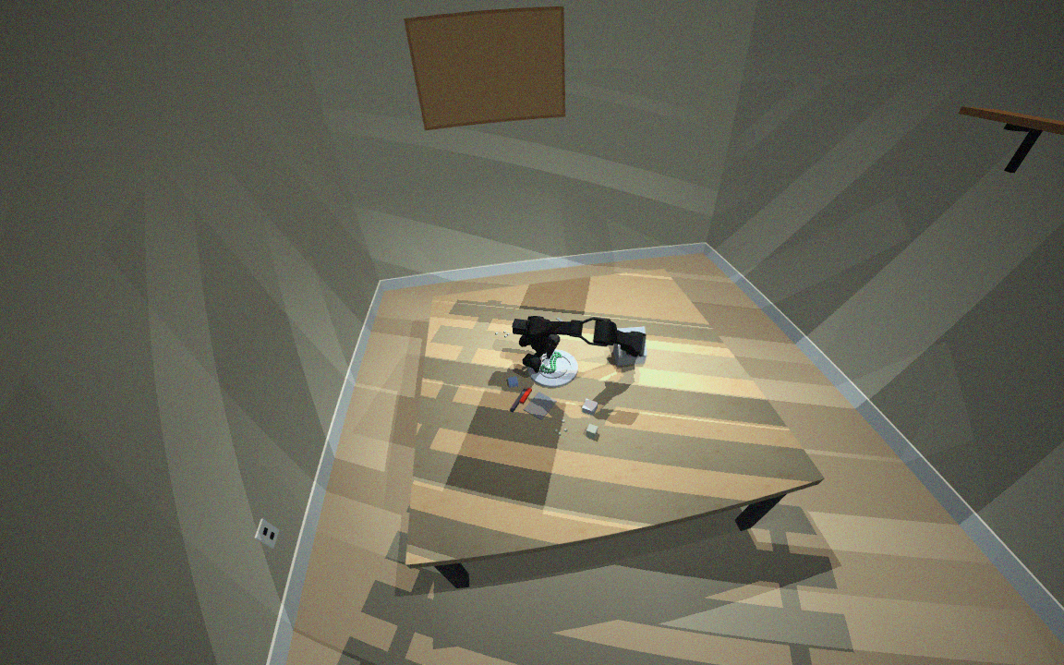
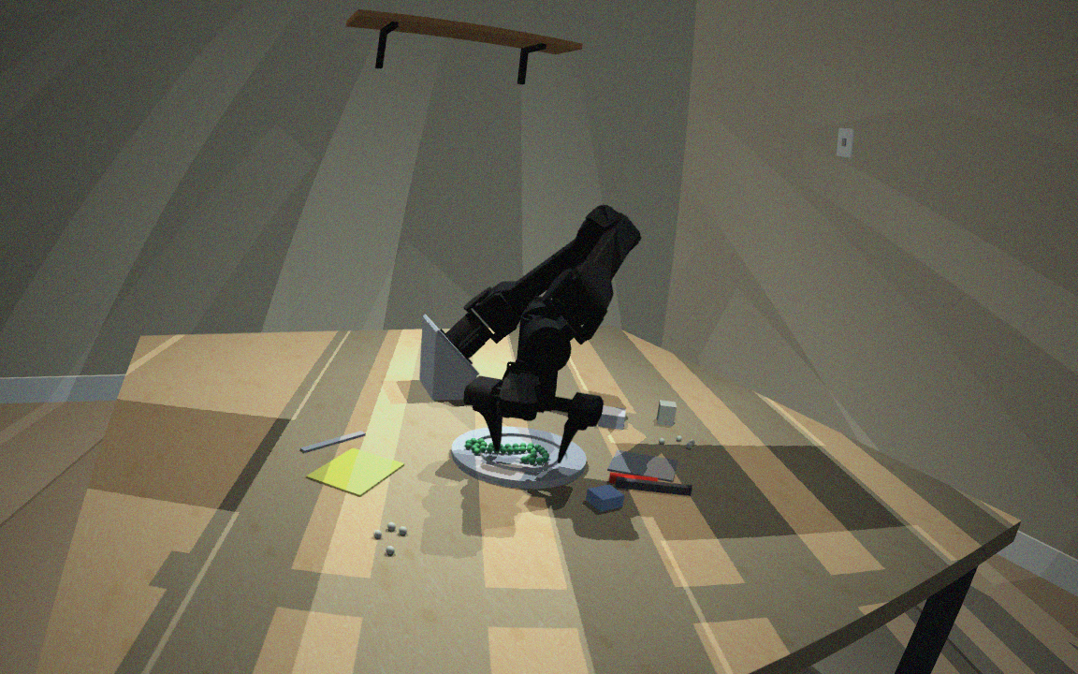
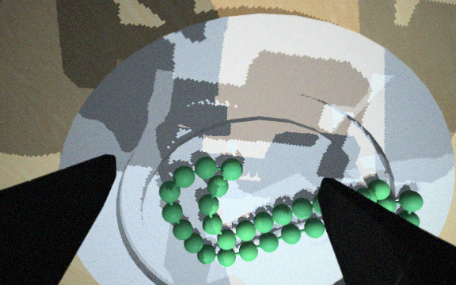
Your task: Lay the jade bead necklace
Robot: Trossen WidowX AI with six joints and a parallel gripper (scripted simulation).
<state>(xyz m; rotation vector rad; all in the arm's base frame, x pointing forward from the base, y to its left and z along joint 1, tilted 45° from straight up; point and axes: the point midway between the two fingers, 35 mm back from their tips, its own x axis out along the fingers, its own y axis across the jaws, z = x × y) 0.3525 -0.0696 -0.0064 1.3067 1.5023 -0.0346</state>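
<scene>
Right now the round grey bead board is 4 cm behind my gripper tip, 1 cm to the left of it and 1 cm below it. From my gripper tip the other things lie so: grey plate (6 cm ahead, 18 cm to the left, 2 cm below); then blue block (13 cm ahead, 4 cm to the left, 1 cm below); then red and black pen (11 cm ahead, 13 cm to the left, 2 cm below).
</scene>
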